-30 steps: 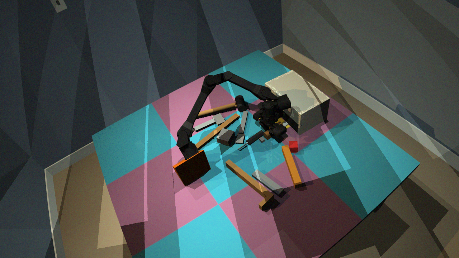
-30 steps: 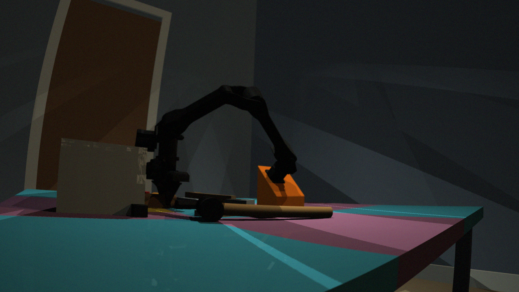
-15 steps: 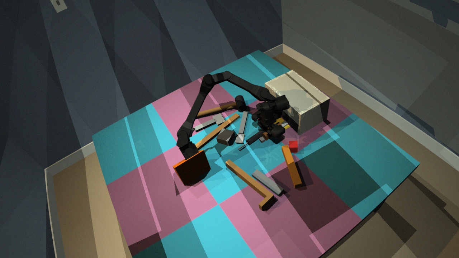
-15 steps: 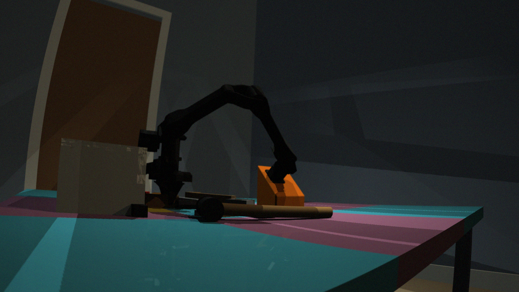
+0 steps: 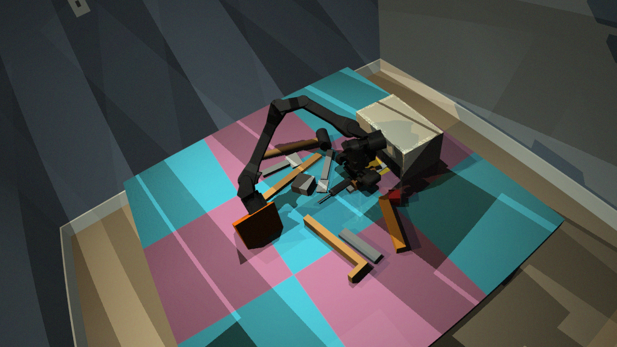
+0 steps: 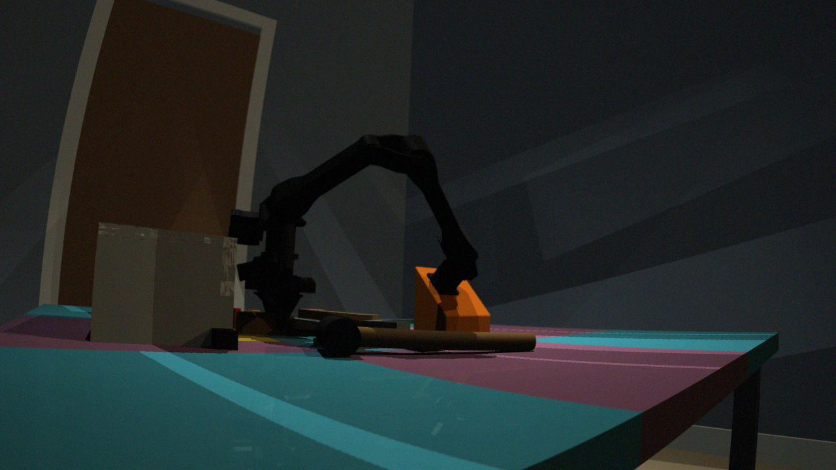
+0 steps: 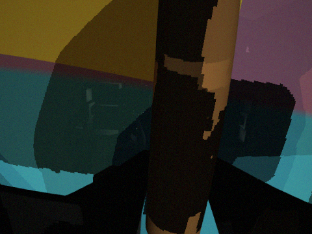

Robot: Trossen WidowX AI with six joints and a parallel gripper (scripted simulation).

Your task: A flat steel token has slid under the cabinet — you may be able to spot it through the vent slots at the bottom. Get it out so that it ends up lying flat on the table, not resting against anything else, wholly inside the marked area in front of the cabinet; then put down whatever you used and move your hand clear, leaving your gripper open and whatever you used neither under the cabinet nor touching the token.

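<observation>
Now: gripper tip 100 mm past the screwdriver and 30 mm to the right of it. From my gripper tip the other things lie so: red cube: 50 mm ahead, 140 mm to the right, 10 mm above; small grey cube: 40 mm behind; grey block: 160 mm behind, 130 mm to the left, 10 mm above.
</observation>
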